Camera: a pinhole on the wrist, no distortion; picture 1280 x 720 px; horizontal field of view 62.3 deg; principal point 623.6 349.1 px. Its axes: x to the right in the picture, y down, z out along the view. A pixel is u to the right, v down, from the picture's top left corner.
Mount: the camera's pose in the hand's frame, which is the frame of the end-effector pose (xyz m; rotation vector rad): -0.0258 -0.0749 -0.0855 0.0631 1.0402 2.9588
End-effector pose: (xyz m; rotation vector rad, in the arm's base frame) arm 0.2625 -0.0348 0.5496 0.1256 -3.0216 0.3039
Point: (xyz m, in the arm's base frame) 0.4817 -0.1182 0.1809
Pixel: outside the picture
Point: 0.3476 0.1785 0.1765
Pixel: 897.5 302.0
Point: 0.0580 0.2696 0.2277
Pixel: 343.7 108.7
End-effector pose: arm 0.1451 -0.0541 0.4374 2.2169 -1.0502 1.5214
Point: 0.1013 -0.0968 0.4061
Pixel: 613.8 5.0
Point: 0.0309 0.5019 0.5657
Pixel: behind the camera
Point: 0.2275 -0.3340 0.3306
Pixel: 506.6 435.2
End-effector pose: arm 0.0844 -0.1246 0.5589 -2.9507 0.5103 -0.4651
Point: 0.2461 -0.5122 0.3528
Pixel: 155.3 76.9
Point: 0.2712 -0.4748 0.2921
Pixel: 200.2 224.6
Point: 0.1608 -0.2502 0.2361
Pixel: 557.6 543.0
